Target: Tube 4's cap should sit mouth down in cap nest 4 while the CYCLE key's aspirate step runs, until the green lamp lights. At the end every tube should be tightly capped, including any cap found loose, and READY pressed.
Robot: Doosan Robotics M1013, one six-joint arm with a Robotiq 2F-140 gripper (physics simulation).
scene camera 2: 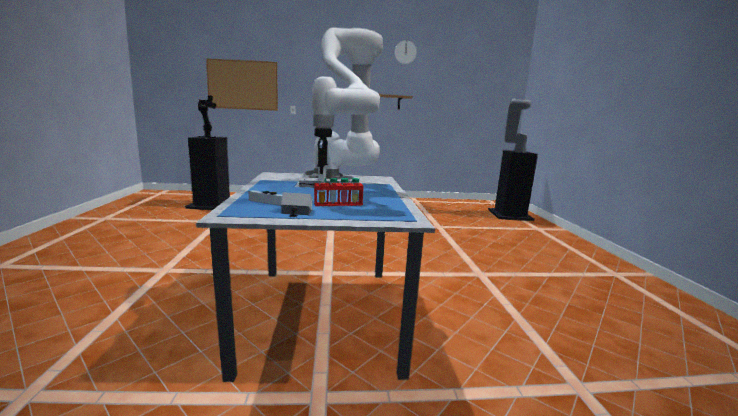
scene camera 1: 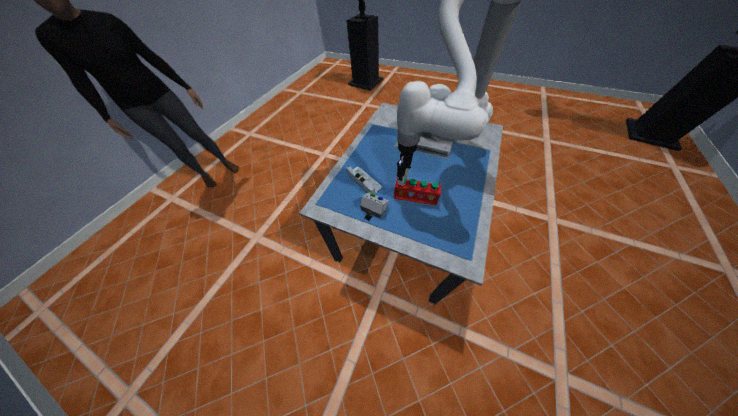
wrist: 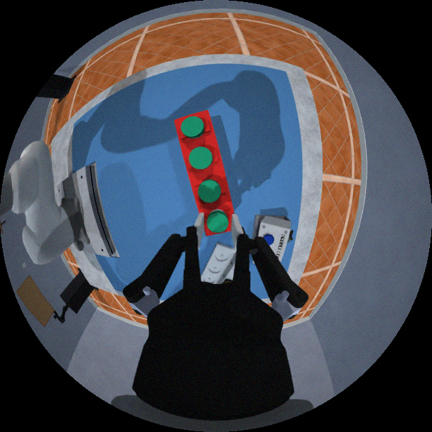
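Pixels of known places: gripper, fingertip midpoint: (scene camera 2: 322, 180) (scene camera 1: 402, 180); arm's base, link origin: (scene camera 2: 326, 176).
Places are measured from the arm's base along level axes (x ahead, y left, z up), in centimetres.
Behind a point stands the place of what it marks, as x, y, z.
Note:
The red rack (scene camera 1: 417, 200) @[55.4, 16.1, -2.7] (scene camera 2: 338, 185) @[56.6, 14.4, 6.4] (wrist: 186, 146) stands on the blue mat with several tubes and green caps in a row. My gripper (scene camera 1: 401, 180) @[56.1, 6.8, 8.3] (wrist: 217, 220) points down at the rack end nearest the nest strip. Its fingertips stand on both sides of the end cap (wrist: 217, 221), with narrow gaps, so it is open around it. Tube numbers are not readable. The white nest strip (scene camera 1: 370, 182) @[56.6, -11.8, -2.5] (scene camera 2: 264, 196) @[60.1, -18.8, 0.1] (wrist: 218, 262) shows round nests, some hidden by the gripper; its lamps look dark. The key box (scene camera 1: 374, 205) @[72.9, 0.4, 3.5] (scene camera 2: 296, 203) @[74.1, -0.7, 1.5] has a blue CYCLE key (scene camera 1: 380, 198) @[67.8, 0.9, 3.6] (wrist: 269, 240) and a green key (scene camera 1: 372, 195) @[68.6, -3.2, 4.3].
The blue mat (scene camera 1: 330, 193) @[73.7, -27.4, -3.0] (wrist: 150, 170) lies on a grey table (scene camera 1: 387, 238) @[82.2, 12.7, -3.4] (scene camera 2: 315, 225) @[86.6, 9.7, -3.4]. The arm's mounting plate (wrist: 95, 212) is at the table's back. Black pedestals (scene camera 1: 363, 51) (scene camera 2: 207, 173) and a person (scene camera 1: 113, 62) stand away from the table.

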